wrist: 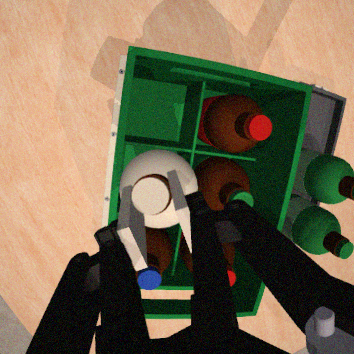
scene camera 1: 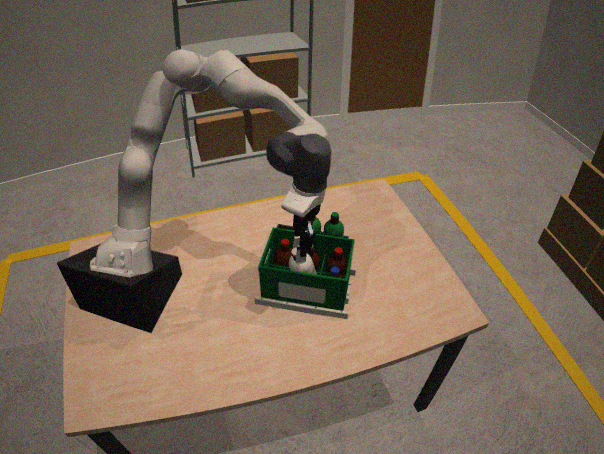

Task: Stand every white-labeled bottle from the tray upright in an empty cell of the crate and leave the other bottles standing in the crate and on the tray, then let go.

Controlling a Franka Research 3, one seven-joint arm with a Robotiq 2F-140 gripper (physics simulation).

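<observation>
My gripper (scene camera 1: 300, 250) (wrist: 154, 194) is shut on a white bottle (scene camera 1: 301, 265) (wrist: 140, 167), near its cap. The bottle is upright over the middle cell of the crate's near row, its lower part hidden by the wall of the green crate (scene camera 1: 267, 285) (wrist: 220, 68). A corner cell beside it (wrist: 155, 110) is empty. In the crate stand a red-capped brown bottle (scene camera 1: 284, 254) (wrist: 227, 122), a green-capped brown bottle (wrist: 220, 180), a blue-capped bottle (scene camera 1: 335, 271) (wrist: 157, 245) and another red-capped bottle (scene camera 1: 337, 259) (wrist: 230, 278). Whether the white bottle touches the cell floor is hidden.
Two green bottles (scene camera 1: 334, 226) (wrist: 327, 177) (wrist: 314, 227) stand on the dark tray (wrist: 325, 117) right behind the crate. A pale strip (scene camera 1: 300, 308) (wrist: 115, 107) runs along the crate's near side. The black robot base block (scene camera 1: 120, 295) is at the table's left.
</observation>
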